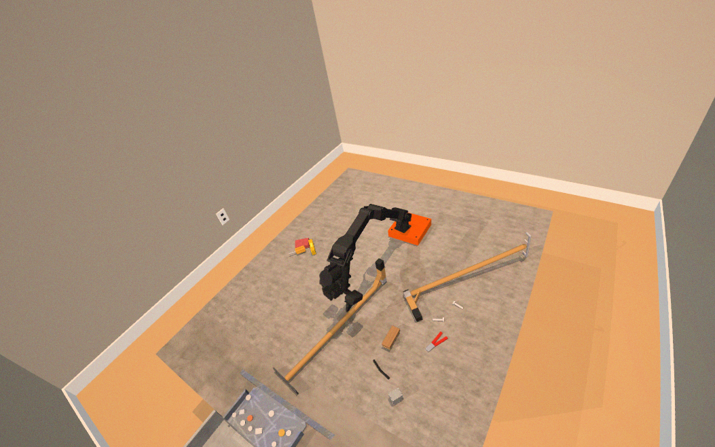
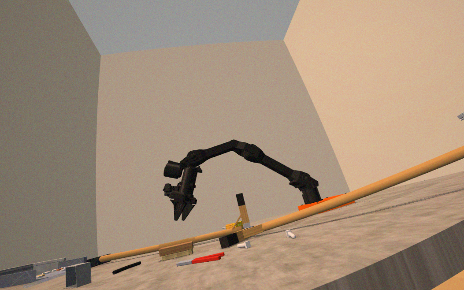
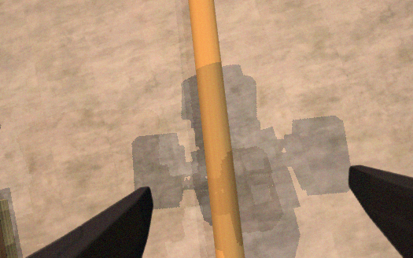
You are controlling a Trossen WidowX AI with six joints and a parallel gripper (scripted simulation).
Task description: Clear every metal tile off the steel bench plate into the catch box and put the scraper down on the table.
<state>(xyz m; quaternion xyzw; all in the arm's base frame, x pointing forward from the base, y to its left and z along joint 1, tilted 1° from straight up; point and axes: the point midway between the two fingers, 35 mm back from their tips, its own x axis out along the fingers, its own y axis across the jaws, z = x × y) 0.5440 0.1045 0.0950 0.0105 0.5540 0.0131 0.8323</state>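
Right now my gripper tip is 40 mm above the long scraper, 30 mm short of it and 10 mm to the right of it. Round my gripper tip: wooden block (220 mm to the left, 90 mm below, 50 mm behind); then grey cube (360 mm to the left, 110 mm ahead, 80 mm below); then black strip (260 mm to the left, 100 mm below, 70 mm ahead).
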